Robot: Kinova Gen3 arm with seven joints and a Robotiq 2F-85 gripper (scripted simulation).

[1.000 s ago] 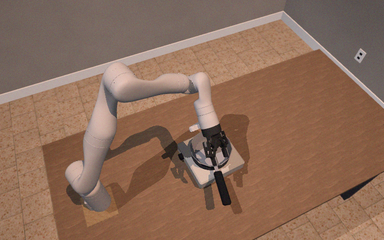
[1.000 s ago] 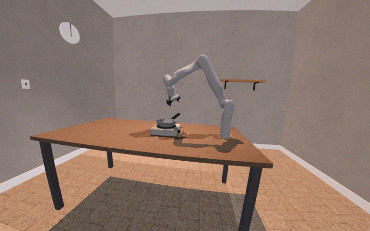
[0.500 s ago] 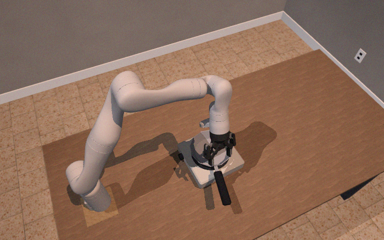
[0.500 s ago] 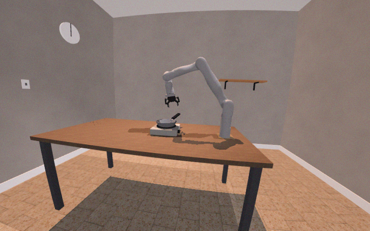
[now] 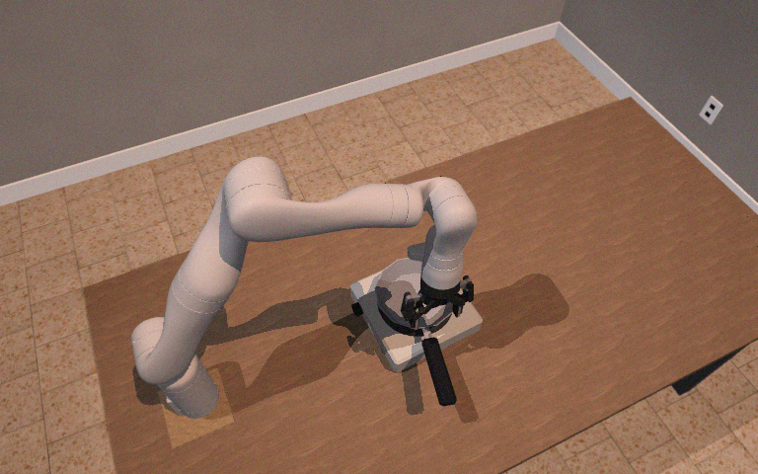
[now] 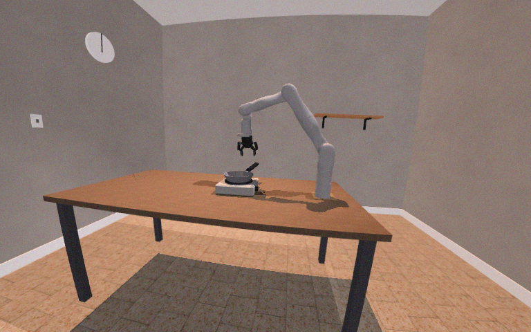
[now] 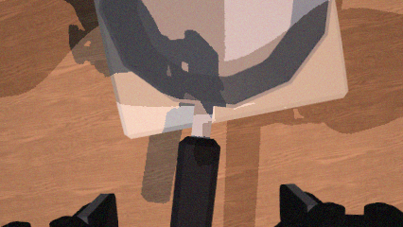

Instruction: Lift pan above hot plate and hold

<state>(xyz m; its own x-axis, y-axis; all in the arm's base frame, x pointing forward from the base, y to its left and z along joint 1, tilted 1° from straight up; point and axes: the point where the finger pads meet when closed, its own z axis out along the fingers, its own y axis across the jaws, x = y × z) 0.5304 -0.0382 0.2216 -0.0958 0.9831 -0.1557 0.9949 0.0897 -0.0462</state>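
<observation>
The grey pan lies 120 mm below my hand and 70 mm to the left of it. Round my hand: hot plate (190 mm below, 130 mm to the left, 10 mm behind).
</observation>
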